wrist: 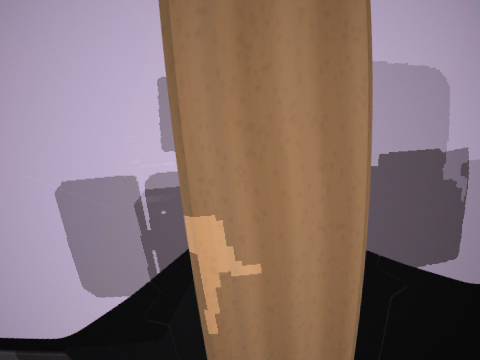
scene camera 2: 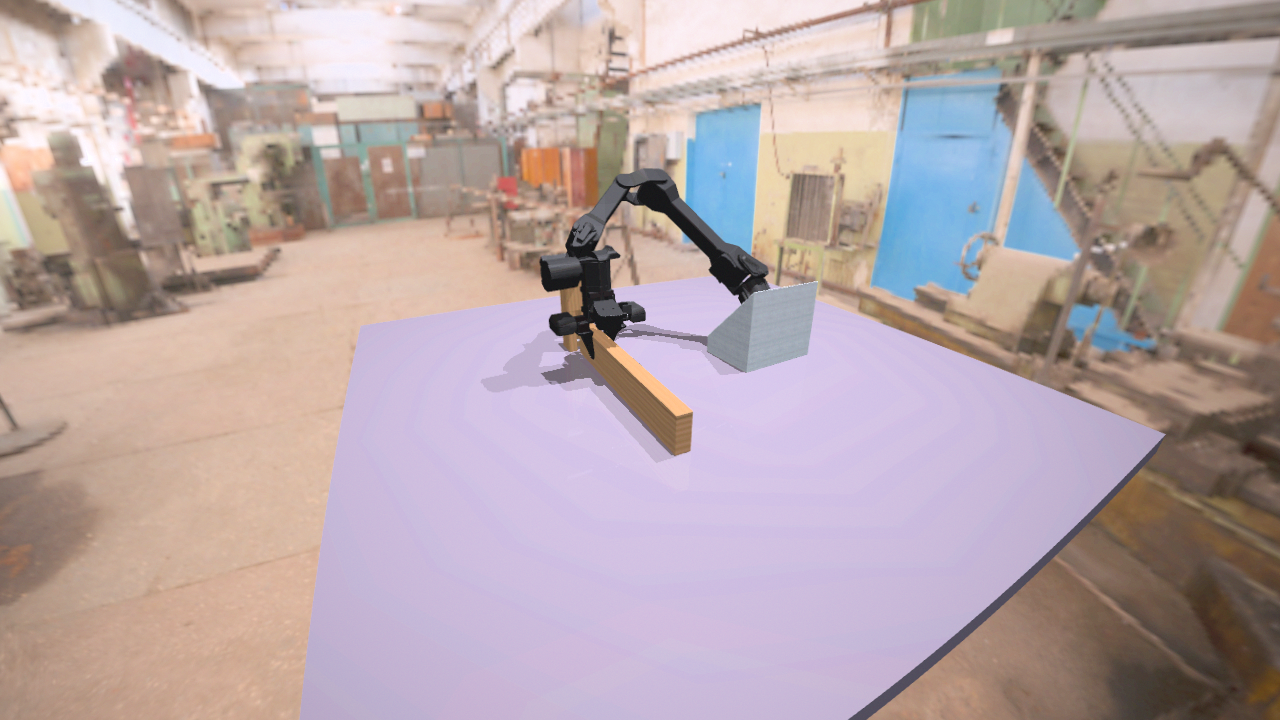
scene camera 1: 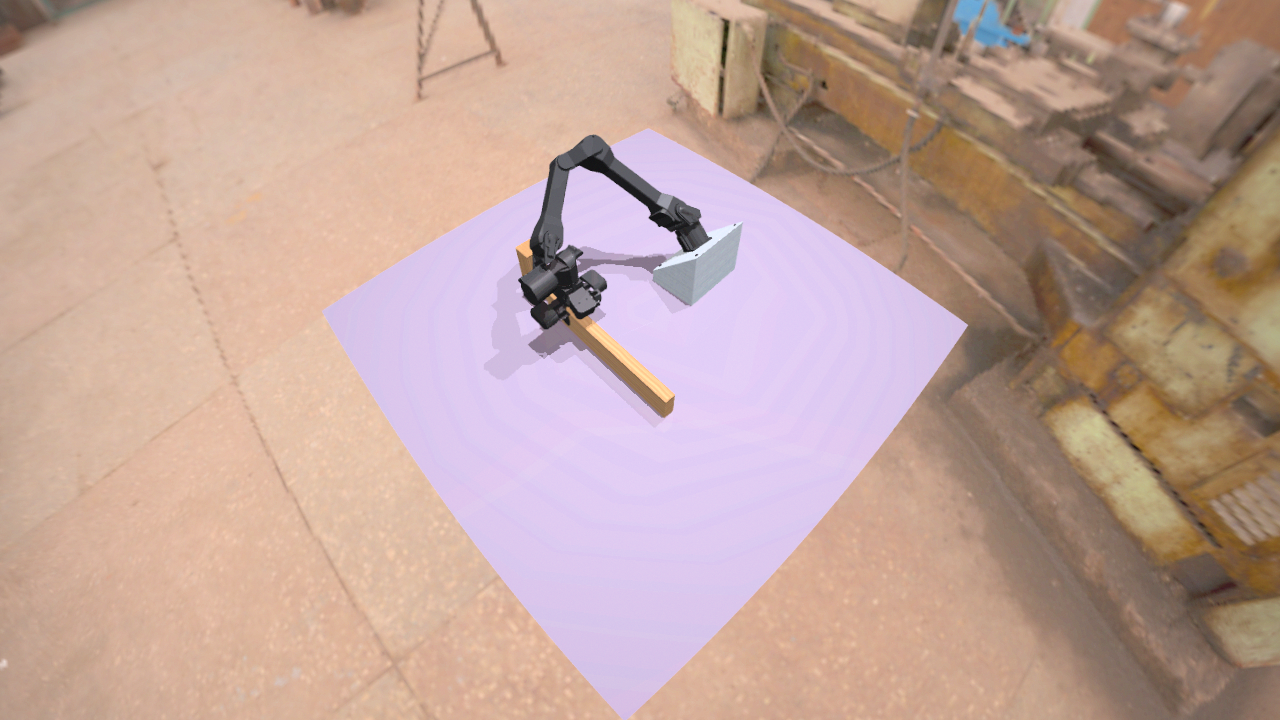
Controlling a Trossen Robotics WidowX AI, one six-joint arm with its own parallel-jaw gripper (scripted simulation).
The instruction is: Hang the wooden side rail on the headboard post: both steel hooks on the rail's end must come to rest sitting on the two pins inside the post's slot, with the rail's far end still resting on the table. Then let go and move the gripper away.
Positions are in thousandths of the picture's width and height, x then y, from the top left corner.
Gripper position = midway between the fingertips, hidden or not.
Observation:
In view: my gripper (scene camera 2: 468, 497), a wooden side rail (scene camera 2: 521, 578) and a wooden headboard post (scene camera 2: 446, 416).
The wooden side rail also shows in the wrist view (wrist: 568, 321) and in scene camera 1 (scene camera 1: 509, 541). My gripper shows as well in the wrist view (wrist: 530, 679) and in scene camera 1 (scene camera 1: 448, 447).

